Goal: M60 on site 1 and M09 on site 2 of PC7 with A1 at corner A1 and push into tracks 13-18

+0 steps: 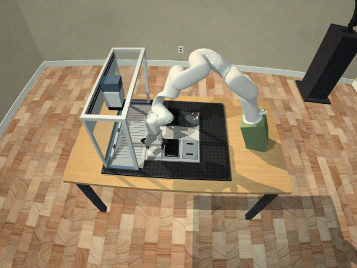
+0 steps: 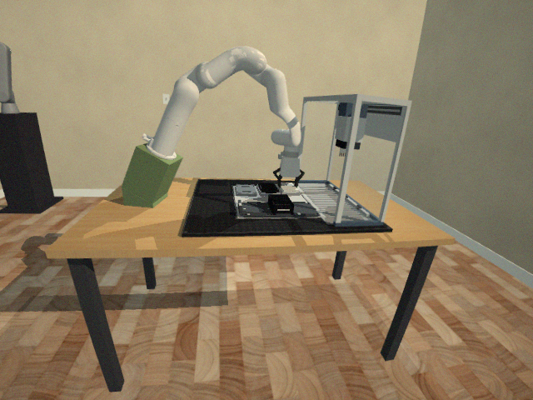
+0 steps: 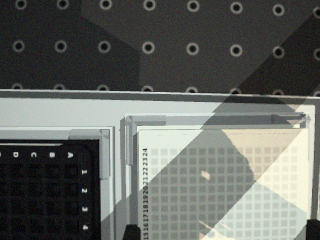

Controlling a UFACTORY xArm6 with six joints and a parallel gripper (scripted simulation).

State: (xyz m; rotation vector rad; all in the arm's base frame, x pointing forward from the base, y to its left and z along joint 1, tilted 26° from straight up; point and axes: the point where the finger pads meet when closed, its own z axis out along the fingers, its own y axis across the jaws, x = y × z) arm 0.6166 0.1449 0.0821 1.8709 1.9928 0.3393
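The plate nest lies 20 mm below my hand. Also, from my hand: apron (110 mm behind, 130 mm to the right, 30 mm below); then black 96-well plate (110 mm behind, 10 mm to the right, 10 mm below); then nest S1 (220 mm behind, 10 mm to the right, 20 mm below).
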